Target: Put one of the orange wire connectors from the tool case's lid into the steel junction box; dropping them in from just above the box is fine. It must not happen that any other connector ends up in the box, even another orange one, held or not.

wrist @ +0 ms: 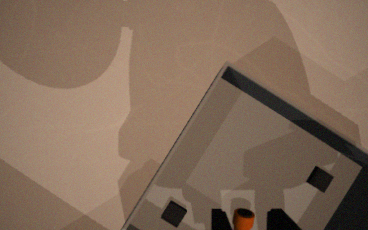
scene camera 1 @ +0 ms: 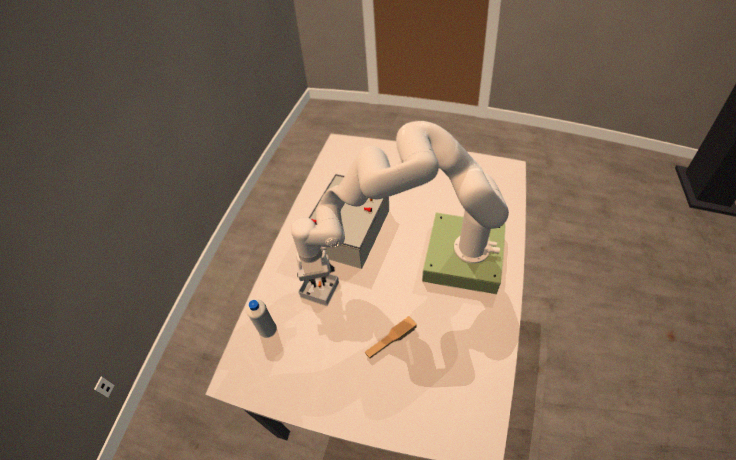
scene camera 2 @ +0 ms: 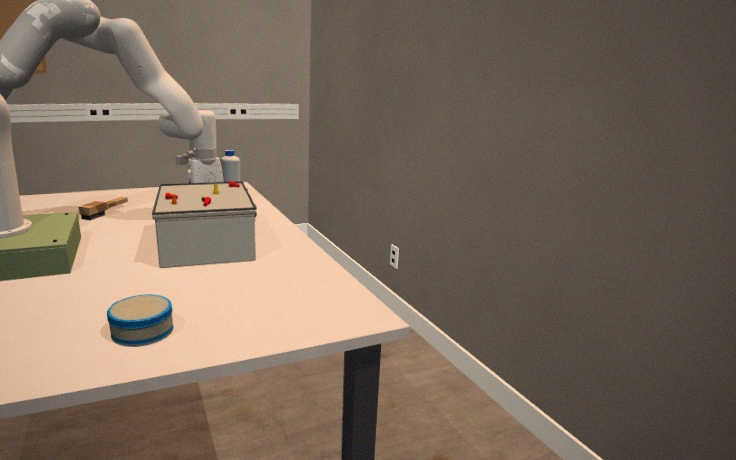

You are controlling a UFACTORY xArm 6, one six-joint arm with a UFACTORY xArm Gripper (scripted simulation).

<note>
In view: a grey tool case (scene camera 2: 198,237).
The grey tool case also shows in scene camera 1 (scene camera 1: 361,228). The wrist view misses the grey tool case: it is out of frame.
</note>
